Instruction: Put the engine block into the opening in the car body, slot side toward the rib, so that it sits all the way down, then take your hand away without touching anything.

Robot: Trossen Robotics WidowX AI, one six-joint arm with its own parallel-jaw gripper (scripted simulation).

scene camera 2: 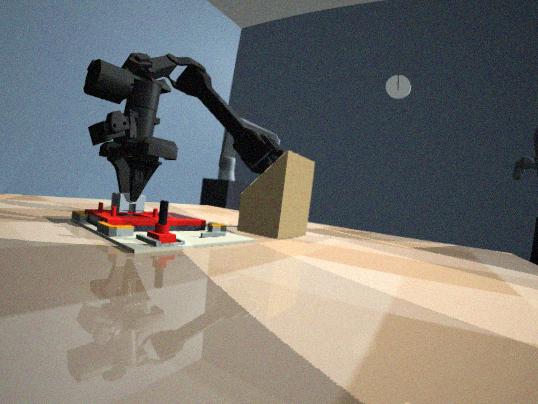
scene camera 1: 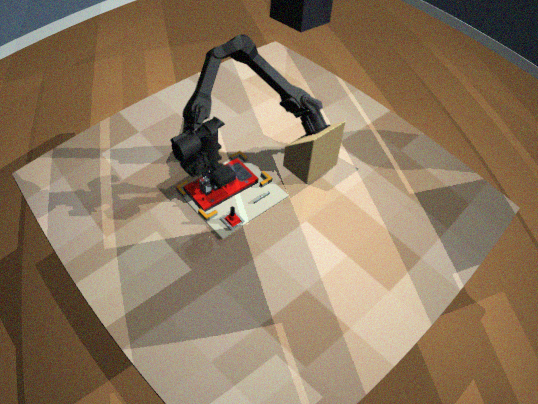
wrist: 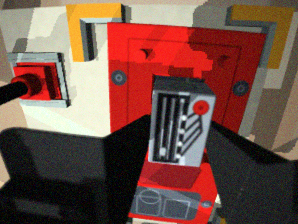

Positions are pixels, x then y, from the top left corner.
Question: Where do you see a pale baseplate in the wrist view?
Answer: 78,44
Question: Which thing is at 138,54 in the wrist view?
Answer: A red car body.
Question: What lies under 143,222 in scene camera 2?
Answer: A red car body.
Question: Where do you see a pale baseplate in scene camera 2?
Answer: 215,234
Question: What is my gripper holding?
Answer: An engine block.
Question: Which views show my gripper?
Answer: Scene camera 2, scene camera 1 and the wrist view: all of them.
